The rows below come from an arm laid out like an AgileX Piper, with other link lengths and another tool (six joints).
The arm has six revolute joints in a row. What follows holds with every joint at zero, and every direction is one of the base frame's.
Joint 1 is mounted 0.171 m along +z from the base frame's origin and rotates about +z.
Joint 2 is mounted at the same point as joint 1 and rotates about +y.
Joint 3 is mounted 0.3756 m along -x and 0.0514 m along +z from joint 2 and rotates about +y.
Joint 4 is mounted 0.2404 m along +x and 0.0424 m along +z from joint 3 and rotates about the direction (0.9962, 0, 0.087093).
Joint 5 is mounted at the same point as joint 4 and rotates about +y.
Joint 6 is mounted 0.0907 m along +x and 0.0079 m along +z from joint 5 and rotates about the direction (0.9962, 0, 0.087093).
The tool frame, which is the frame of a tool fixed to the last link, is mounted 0.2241 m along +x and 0.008 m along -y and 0.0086 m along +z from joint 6; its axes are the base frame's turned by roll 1.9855, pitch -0.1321 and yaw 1.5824 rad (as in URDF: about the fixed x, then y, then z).
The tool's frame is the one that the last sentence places.
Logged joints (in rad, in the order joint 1, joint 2, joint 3, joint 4, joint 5, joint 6), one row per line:
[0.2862, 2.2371, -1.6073, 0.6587, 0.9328, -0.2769]
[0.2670, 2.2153, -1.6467, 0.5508, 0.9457, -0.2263]
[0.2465, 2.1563, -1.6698, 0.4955, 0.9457, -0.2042]
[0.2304, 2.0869, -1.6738, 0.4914, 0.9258, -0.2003]
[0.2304, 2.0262, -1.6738, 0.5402, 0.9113, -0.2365]
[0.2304, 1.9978, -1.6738, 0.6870, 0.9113, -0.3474]
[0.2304, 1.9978, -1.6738, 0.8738, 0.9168, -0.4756]
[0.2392, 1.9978, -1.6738, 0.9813, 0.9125, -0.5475]
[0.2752, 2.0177, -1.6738, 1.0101, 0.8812, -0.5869]
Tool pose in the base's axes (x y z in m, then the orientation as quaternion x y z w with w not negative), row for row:
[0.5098, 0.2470, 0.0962, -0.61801, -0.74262, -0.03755, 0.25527]
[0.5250, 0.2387, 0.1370, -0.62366, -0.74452, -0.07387, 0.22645]
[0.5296, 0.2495, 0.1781, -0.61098, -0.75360, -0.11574, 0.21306]
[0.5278, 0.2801, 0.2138, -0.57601, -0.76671, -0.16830, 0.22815]
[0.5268, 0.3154, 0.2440, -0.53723, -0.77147, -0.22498, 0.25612]
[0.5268, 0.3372, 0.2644, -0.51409, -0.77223, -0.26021, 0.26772]
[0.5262, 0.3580, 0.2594, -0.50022, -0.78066, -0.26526, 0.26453]
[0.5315, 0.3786, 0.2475, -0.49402, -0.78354, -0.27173, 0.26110]
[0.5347, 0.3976, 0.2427, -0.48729, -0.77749, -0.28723, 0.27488]
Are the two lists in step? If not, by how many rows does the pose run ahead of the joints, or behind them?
The pose runs 2 rows ahead of the joints: the pose in row i belongs to the joints in row i + 2.
